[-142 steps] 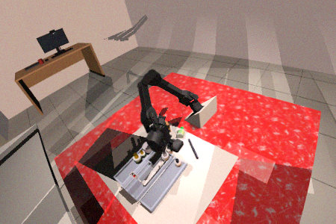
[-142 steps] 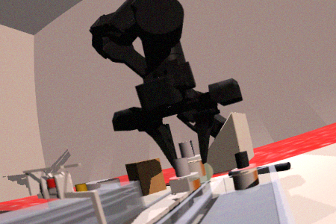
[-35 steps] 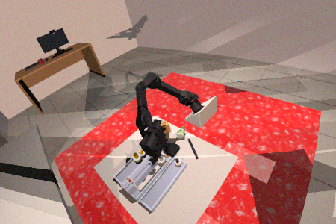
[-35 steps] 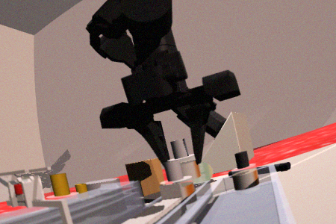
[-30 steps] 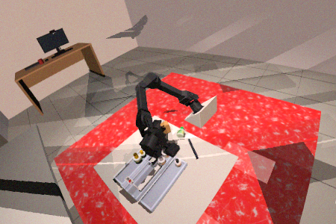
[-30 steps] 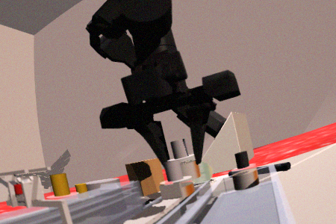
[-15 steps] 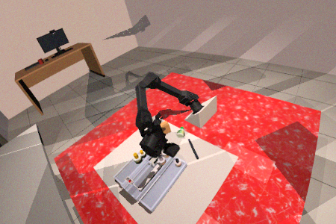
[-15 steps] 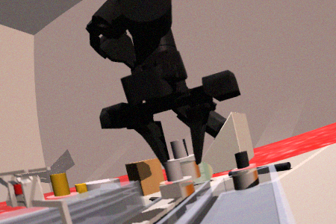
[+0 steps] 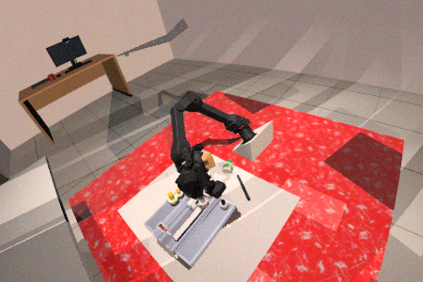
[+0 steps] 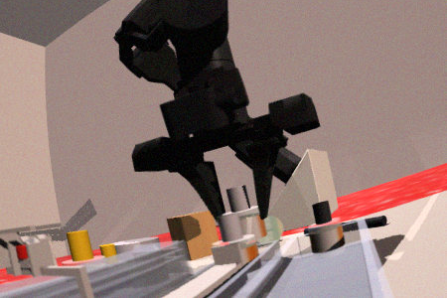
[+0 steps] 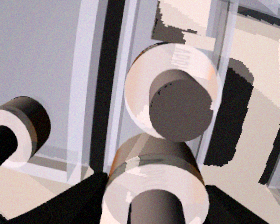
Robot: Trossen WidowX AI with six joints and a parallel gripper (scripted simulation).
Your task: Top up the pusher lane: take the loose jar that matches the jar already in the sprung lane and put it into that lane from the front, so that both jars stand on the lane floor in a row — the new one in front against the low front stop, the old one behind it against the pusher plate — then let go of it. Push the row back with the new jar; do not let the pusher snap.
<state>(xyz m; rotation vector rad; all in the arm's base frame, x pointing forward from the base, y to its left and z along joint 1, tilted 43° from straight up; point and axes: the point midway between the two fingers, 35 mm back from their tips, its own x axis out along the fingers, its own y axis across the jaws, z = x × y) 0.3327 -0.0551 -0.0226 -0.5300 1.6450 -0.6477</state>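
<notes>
My gripper tip is 14 cm short of the grey rack, 3 cm to the left of it and 4 cm above it. Round my gripper tip: black pen (12 cm behind, 9 cm to the left, 5 cm below); then tan box (16 cm behind, 13 cm to the right, 2 cm below).
</notes>
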